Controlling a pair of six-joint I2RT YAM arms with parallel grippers.
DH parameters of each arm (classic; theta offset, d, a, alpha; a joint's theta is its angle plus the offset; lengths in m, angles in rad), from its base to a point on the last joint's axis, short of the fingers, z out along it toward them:
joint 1: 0 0.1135 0.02 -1.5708
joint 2: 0 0 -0.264 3.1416
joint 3: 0.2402 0 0.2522 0
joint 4: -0.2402 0 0.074 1.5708
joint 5: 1.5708 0 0 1.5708
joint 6: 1.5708 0.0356 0 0
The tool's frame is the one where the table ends.
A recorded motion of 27 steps. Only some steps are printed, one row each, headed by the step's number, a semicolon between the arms.
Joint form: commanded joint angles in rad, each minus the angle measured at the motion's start. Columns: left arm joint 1, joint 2, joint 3, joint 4, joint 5, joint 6; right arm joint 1, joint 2, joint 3, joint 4, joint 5, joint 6.
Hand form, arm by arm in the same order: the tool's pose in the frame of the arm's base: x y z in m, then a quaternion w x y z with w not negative. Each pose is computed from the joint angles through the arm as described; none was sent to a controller.
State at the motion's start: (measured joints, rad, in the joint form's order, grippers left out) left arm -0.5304 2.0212 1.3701 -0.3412 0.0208 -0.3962; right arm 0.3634 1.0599 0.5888 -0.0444 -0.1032 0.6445
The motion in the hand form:
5: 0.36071 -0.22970 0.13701 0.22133 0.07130 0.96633 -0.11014; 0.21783 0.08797 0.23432 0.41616 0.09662 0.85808 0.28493
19: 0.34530 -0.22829 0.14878 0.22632 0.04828 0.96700 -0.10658; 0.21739 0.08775 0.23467 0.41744 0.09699 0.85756 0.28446
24: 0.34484 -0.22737 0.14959 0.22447 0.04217 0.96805 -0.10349; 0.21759 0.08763 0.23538 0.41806 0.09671 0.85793 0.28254
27: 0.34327 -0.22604 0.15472 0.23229 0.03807 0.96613 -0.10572; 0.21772 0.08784 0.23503 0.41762 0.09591 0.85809 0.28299
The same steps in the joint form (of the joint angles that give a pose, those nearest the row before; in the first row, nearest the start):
5: -0.0379 0.0584 0.0143 -0.0350 -0.0366 -0.0208; 0.0046 0.0140 0.0160 -0.0032 -0.0015 0.0087
19: -0.0578 -0.0086 -0.0377 -0.0458 -0.0683 -0.0801; 0.0047 0.0108 0.0152 -0.0035 0.0009 0.0086
24: -0.0571 -0.0113 -0.0366 -0.0563 -0.0744 -0.0907; 0.0044 0.0108 0.0185 -0.0080 0.0037 0.0058
27: -0.0571 -0.0303 -0.0462 -0.0496 -0.0804 -0.0969; 0.0048 0.0123 0.0179 -0.0063 0.0021 0.0052

